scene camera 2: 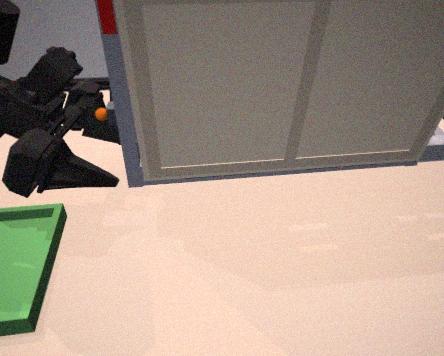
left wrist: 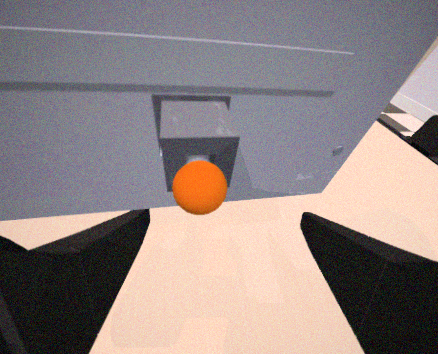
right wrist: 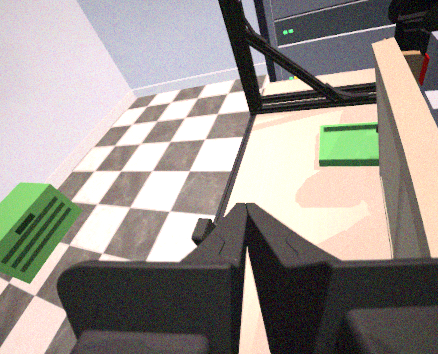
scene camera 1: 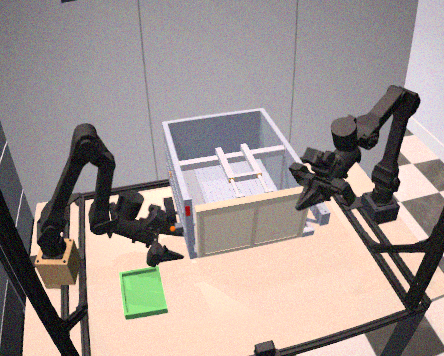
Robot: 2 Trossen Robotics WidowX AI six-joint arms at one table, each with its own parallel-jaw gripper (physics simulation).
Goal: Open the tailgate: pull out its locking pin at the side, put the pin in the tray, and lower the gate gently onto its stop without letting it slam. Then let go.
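Seen in the pictures: left gripper, fingertip midpoint: point(left wrist: 226, 216) point(scene camera 1: 184, 246); right gripper, fingertip midpoint: point(right wrist: 244, 211) point(scene camera 1: 296, 209); left arm's base at its link origin: point(right wrist: 406, 44) point(scene camera 1: 54, 251); right arm's base at its link origin: point(scene camera 1: 381, 199).
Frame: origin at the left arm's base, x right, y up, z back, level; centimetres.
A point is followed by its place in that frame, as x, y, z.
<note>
The tan tailgate point(scene camera 1: 252, 227) @[1.1, 7.7, -54.6] point(scene camera 2: 230, 85) @[2.3, 8.8, -48.9] point(right wrist: 411, 125) @[2.1, 17.8, -53.9] stands upright across the grey truck bed. The locking pin's orange ball knob point(scene camera 1: 172, 228) @[-6.7, 1.3, -33.7] point(scene camera 2: 101, 114) @[-6.4, 1.1, -34.0] point(left wrist: 200, 187) @[-7.0, 1.4, -33.3] sticks out of a grey bracket point(left wrist: 200, 120) @[-7.2, 1.9, -35.3] low on the side wall; its shaft is mostly hidden. My left gripper point(scene camera 1: 181, 244) @[-5.6, -4.7, -36.5] point(scene camera 2: 118, 161) @[-5.6, -4.7, -36.5] point(left wrist: 226, 216) @[-5.6, -4.7, -36.5] is open beside that wall. In its wrist view the knob shows above the gap between the fingertips, left of its middle. The green tray point(scene camera 1: 146, 315) @[14.3, -10.4, -26.1] point(scene camera 2: 50, 270) @[6.6, -10.5, -30.6] point(right wrist: 350, 162) @[7.3, -9.7, -30.7] lies empty. My right gripper point(scene camera 1: 299, 205) @[8.6, 19.7, -63.4] point(right wrist: 244, 211) @[8.6, 19.7, -63.4] is shut and empty near the gate's upper right corner.
The grey truck bed point(scene camera 1: 215, 117) @[-39.9, 16.7, -47.2] has pale crossed bars point(scene camera 1: 245, 176) @[-7.2, 17.5, -53.5] inside. A red marker point(scene camera 1: 188, 210) @[0.4, 13.8, -39.1] point(scene camera 2: 106, 17) @[0.4, 13.3, -38.9] sits on its corner post. Grey brackets point(scene camera 1: 321, 215) @[1.6, 10.9, -72.0] stick out at its right side. A black frame point(scene camera 1: 345, 326) edges the table. A green box point(right wrist: 35, 230) shows beyond it.
</note>
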